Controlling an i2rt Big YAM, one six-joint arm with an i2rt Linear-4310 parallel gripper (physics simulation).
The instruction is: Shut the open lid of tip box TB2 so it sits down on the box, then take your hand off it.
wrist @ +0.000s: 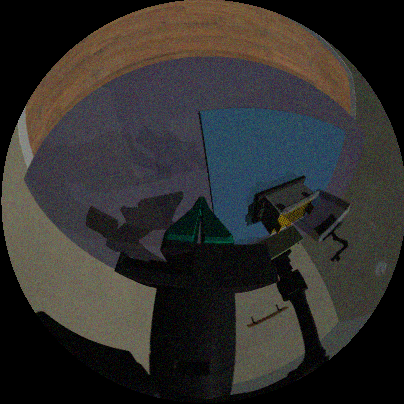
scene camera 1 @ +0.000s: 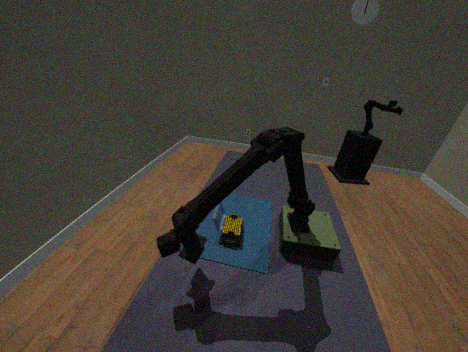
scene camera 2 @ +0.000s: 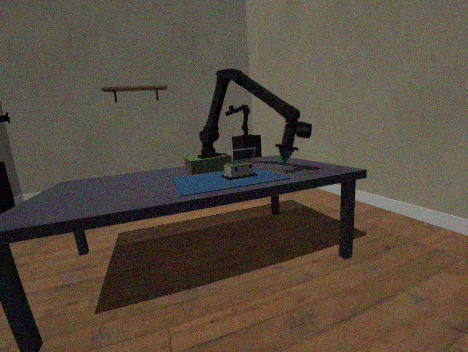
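Seen in the pictures: gripper, fingertip midpoint: (wrist: 201, 200) (scene camera 1: 197, 255) (scene camera 2: 282, 165); arm's base, link origin: (wrist: 276, 257) (scene camera 1: 297, 223) (scene camera 2: 208, 156).
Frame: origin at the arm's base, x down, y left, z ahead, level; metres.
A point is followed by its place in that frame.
Note:
The tip box (scene camera 1: 232, 238) @[x 0.052, y 0.080, z 0.320 m] (scene camera 2: 238, 171) @[x 0.050, y -0.004, z 0.365 m] (wrist: 286, 196) @[x 0.050, y 0.032, z 0.368 m] stands upright on the mat, with a yellow rack (scene camera 1: 233, 225) (wrist: 295, 216) in its top. No label is readable. Its clear lid (scene camera 1: 218, 216) @[x -0.018, y 0.013, z 0.396 m] (scene camera 2: 244, 154) @[x -0.036, y 0.012, z 0.405 m] (wrist: 327, 212) @[x -0.039, y 0.021, z 0.407 m] stands open, raised steeply along one long side of the box. My gripper (scene camera 2: 284, 163) @[x 0.038, y 0.198, z 0.463 m] (wrist: 201, 200) @[x 0.038, y 0.198, z 0.463 m] is shut and empty. Its green fingers point down, low over the table beyond the mat's edge, to the right of the box in scene camera 2 and apart from box and lid. In scene camera 1 the arm's wrist hides the fingertips.
A blue mat (scene camera 1: 255, 215) @[x 0.082, y -0.122, z 0.196 m] (scene camera 2: 192, 186) @[x 0.082, y -0.246, z 0.358 m] (wrist: 250, 145) @[x 0.082, y 0.100, z 0.488 m] lies under the box. The arm's green base block (scene camera 1: 320, 227) @[x -0.003, y 0.022, z -0.110 m] (scene camera 2: 194, 164) @[x 0.028, y -0.119, z 0.054 m] stands on the table (scene camera 1: 270, 310) @[x 0.085, y 0.368, z 0.165 m] (scene camera 2: 100, 200) @[x 0.085, y -0.623, z 0.284 m] beside the mat. A second small arm on a black pedestal (scene camera 1: 357, 155) stands behind the table.

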